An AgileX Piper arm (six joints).
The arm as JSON. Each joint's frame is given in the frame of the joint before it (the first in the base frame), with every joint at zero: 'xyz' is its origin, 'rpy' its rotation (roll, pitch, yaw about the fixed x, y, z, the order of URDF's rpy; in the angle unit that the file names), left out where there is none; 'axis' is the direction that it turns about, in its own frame. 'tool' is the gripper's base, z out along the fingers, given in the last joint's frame.
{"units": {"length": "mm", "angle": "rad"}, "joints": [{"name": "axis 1", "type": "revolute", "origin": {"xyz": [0.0, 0.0, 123.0], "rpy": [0.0, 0.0, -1.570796]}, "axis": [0.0, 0.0, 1.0]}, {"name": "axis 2", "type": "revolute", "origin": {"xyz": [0.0, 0.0, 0.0], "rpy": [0.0, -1.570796, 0.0]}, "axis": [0.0, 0.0, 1.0]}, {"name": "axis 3", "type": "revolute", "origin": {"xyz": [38.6, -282.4, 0.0]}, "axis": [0.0, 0.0, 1.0]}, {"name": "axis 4", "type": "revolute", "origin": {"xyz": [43.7, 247.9, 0.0], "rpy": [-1.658, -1.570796, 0.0]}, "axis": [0.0, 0.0, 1.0]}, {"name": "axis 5", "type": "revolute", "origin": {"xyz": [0.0, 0.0, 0.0], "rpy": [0.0, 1.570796, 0.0]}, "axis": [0.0, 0.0, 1.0]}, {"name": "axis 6", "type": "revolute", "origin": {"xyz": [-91.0, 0.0, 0.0], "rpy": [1.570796, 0.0, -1.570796]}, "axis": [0.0, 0.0, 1.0]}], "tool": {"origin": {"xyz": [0.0, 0.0, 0.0]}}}
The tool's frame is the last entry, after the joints.
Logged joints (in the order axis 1, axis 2, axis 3, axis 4, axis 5, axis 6), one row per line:
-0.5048, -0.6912, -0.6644, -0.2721, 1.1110, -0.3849
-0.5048, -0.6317, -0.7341, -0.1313, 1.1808, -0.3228
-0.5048, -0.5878, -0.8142, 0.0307, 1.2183, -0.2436
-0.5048, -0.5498, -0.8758, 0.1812, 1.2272, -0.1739
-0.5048, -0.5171, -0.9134, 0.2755, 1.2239, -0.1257
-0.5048, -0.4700, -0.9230, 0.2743, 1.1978, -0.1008
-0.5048, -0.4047, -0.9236, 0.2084, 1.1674, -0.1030
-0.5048, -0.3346, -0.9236, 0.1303, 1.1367, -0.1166
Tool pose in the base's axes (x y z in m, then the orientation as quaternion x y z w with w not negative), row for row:
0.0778, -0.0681, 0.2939, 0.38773, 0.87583, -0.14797, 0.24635
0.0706, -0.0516, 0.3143, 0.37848, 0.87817, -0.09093, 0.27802
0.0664, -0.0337, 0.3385, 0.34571, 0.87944, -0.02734, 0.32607
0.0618, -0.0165, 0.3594, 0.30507, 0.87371, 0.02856, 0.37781
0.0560, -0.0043, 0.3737, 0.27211, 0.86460, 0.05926, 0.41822
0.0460, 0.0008, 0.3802, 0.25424, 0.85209, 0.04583, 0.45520
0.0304, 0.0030, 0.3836, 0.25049, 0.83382, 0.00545, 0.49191
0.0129, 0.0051, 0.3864, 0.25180, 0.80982, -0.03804, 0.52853
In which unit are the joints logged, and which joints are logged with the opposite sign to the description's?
The joints are logged in radians. Opposite sign: axis 2, axis 6.
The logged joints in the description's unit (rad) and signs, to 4 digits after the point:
-0.5048, 0.6912, -0.6644, -0.2721, 1.1110, 0.3849
-0.5048, 0.6317, -0.7341, -0.1313, 1.1808, 0.3228
-0.5048, 0.5878, -0.8142, 0.0307, 1.2183, 0.2436
-0.5048, 0.5498, -0.8758, 0.1812, 1.2272, 0.1739
-0.5048, 0.5171, -0.9134, 0.2755, 1.2239, 0.1257
-0.5048, 0.4700, -0.9230, 0.2743, 1.1978, 0.1008
-0.5048, 0.4047, -0.9236, 0.2084, 1.1674, 0.1030
-0.5048, 0.3346, -0.9236, 0.1303, 1.1367, 0.1166

